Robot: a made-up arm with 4 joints.
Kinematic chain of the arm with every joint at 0, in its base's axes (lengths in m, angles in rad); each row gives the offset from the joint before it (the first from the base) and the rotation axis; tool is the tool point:
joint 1: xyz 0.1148 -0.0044 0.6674 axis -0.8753 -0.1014 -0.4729
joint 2: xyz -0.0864 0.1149 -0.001 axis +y
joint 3: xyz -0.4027 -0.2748 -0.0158 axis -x
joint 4: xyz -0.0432 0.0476 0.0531 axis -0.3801 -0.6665 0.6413
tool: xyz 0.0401 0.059 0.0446
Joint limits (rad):
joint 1: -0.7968..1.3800
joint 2: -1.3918..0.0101
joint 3: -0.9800..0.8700
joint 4: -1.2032..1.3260
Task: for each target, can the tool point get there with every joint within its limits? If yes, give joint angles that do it. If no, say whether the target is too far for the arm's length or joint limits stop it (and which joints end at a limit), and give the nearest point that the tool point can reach.
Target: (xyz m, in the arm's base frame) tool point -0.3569 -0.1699 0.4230
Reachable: yes | joints -0.5839 -0.7346 -0.7947 0.4381
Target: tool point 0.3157 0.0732 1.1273
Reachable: no: joint limits stop it (at a limit: joint 2) | nearest point -0.3616 -0.0040 0.7692 | short by 0.770 m
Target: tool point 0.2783 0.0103 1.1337
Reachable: no: joint limits stop it (at a limit: joint 2) | nearest point -0.3585 -0.0633 0.7760 | short by 0.734 m
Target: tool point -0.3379 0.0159 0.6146
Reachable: yes | joints 0.5473 -0.1399 0.5903 -0.9460
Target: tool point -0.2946 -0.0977 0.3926
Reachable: yes | joints 0.6946 -0.9505 -0.0827 0.2233
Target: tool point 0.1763 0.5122 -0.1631
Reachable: no: too far | nearest point -0.0477 0.1883 0.2210 | short by 0.550 m
